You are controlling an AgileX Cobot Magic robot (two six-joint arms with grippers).
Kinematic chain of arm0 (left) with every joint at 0, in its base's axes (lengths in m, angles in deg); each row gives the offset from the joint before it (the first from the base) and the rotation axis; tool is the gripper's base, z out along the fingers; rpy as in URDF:
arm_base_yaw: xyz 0 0 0.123 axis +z
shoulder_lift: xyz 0 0 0 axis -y
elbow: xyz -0.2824 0 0.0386 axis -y
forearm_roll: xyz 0.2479 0 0.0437 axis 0.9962 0 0.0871
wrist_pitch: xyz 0 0 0 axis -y
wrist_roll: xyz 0.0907 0 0.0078 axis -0.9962 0 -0.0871
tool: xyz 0 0 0 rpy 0 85 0
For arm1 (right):
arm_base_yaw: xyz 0 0 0.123 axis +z
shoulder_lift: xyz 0 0 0 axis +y
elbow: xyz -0.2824 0 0.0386 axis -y
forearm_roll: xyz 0.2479 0 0.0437 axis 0.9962 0 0.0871
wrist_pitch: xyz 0 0 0 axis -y
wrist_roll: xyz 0.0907 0 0.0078 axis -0.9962 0 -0.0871
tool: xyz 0 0 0 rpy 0 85 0
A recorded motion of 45 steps. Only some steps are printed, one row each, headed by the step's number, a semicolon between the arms.
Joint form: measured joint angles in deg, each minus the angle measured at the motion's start. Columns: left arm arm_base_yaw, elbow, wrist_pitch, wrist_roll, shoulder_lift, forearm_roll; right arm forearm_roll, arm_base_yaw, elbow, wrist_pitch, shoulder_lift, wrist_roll.
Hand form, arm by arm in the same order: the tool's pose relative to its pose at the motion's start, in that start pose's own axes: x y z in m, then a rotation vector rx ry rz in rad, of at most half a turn. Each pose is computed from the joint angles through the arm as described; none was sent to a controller.
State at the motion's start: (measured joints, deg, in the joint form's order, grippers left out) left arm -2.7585 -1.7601 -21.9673 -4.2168 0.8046 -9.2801; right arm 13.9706 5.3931 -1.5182 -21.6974 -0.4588 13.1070
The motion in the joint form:
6: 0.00 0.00 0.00 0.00 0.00 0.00; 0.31 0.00 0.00 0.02 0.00 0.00
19: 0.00 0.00 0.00 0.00 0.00 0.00; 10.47 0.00 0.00 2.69 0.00 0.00
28: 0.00 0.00 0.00 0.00 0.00 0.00; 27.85 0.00 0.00 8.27 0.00 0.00
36: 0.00 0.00 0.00 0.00 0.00 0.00; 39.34 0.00 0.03 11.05 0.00 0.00
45: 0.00 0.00 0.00 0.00 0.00 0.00; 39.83 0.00 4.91 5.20 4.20 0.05
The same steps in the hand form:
6: 0.0000 0.0000 0.0000 0.0000 0.0000 0.0000; -0.0001 0.0002 0.0000 -0.0019 -0.0008 0.0050
19: 0.0000 0.0000 0.0000 0.0000 0.0000 0.0000; -0.0058 0.0042 -0.0003 -0.0513 -0.0600 0.1713
28: 0.0000 0.0000 0.0000 0.0000 0.0000 0.0000; -0.0172 0.0062 -0.0018 -0.1109 -0.1711 0.4638
36: 0.0000 0.0000 0.0000 0.0000 0.0000 0.0000; -0.0231 0.0057 -0.0032 -0.1447 -0.2243 0.6604
45: 0.0000 0.0000 0.0000 0.0000 0.0000 0.0000; -0.0418 0.0134 -0.0070 -0.2059 -0.1482 0.6540

